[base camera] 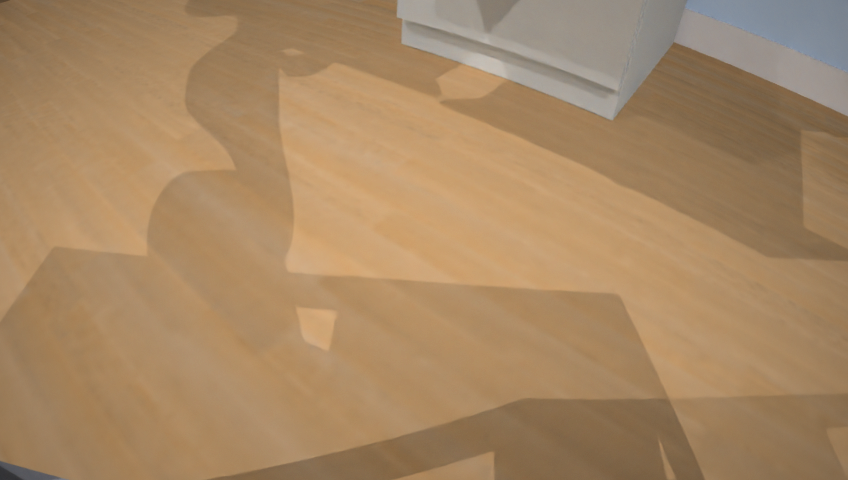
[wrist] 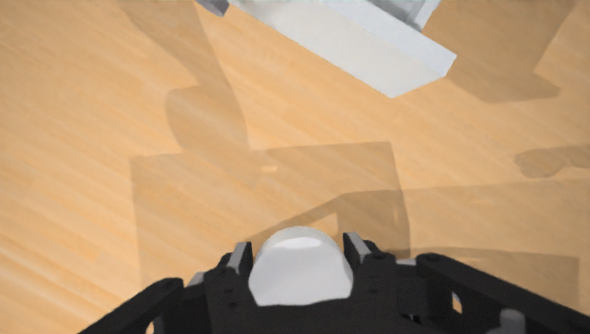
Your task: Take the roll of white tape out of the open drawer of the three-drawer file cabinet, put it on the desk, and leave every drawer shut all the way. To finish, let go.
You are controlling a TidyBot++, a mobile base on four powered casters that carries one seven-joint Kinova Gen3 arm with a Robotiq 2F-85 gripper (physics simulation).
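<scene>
My gripper (wrist: 298, 255) is shut on the roll of white tape (wrist: 300, 280), which sits between the two fingertips at the bottom of the wrist view. The tape is held over the wooden floor, in front of the open drawer (wrist: 345, 47). The drawer's pale front and a bit of its inside show at the top of the wrist view; a grey piece, perhaps its handle, shows at the top edge. The lower part of the white file cabinet (base camera: 553, 44) stands at the top right of the base view. The gripper, tape and desk do not show in the base view.
The wooden floor (base camera: 416, 196) (wrist: 75, 115) carries shadows of the arm and base. A white skirting board (base camera: 761, 59) and blue wall (base camera: 785, 23) are right of the cabinet. A dark grey edge shows at the bottom left of the base view.
</scene>
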